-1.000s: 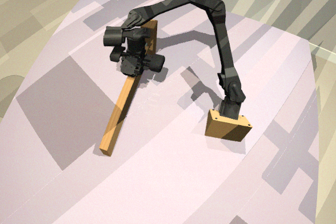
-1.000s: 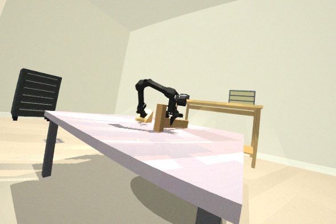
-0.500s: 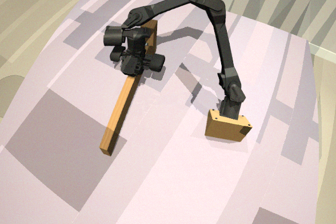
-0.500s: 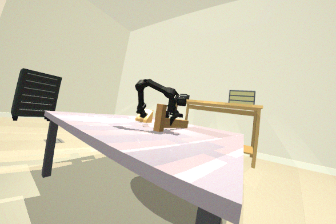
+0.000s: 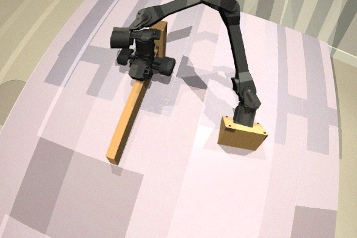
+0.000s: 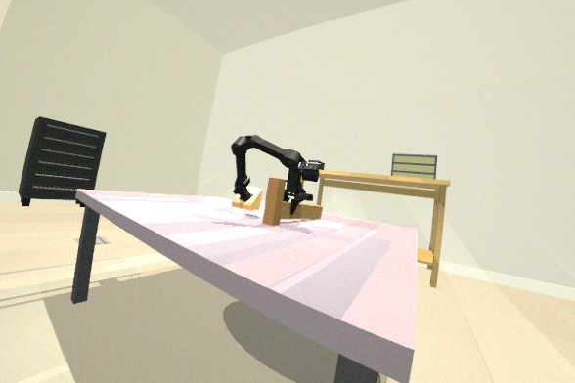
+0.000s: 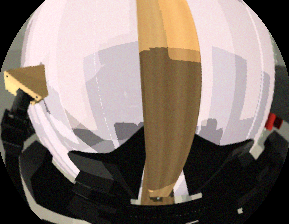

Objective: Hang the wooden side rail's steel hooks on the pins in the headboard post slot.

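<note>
Right now my gripper tip is 12 cm to the left of the headboard post, 4 cm below it and 1 cm short of it.
</note>
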